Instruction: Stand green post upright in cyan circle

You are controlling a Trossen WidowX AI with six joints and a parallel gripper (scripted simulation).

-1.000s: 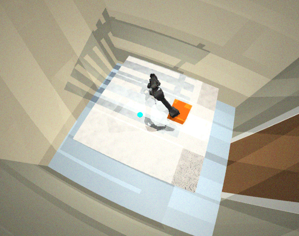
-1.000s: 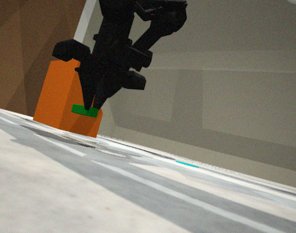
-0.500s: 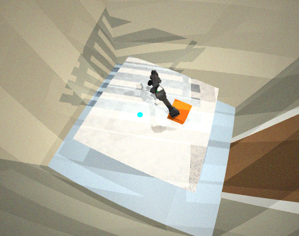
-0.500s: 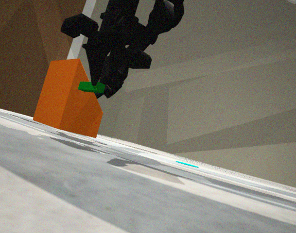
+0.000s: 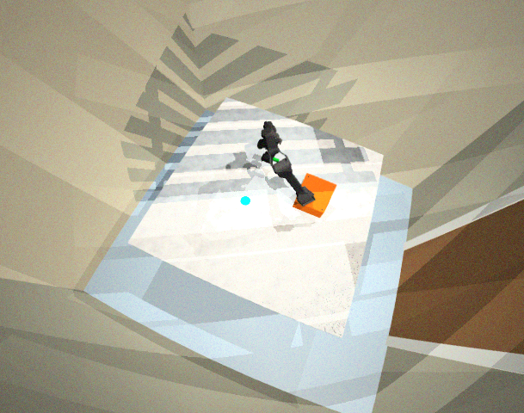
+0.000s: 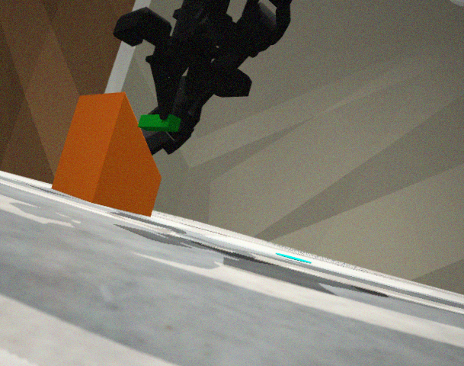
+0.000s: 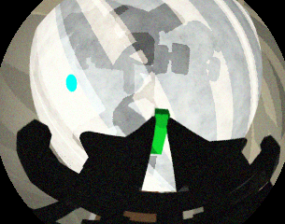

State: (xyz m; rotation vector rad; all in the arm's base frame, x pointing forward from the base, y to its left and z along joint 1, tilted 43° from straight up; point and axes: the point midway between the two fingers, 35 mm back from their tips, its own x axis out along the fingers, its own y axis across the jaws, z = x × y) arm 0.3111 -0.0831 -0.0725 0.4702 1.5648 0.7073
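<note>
Right now my gripper tip is 28 cm to the right of the cyan circle, 13 cm above it and 1 cm short of it. Also, from my gripper tip: green post (2 cm behind).
</note>
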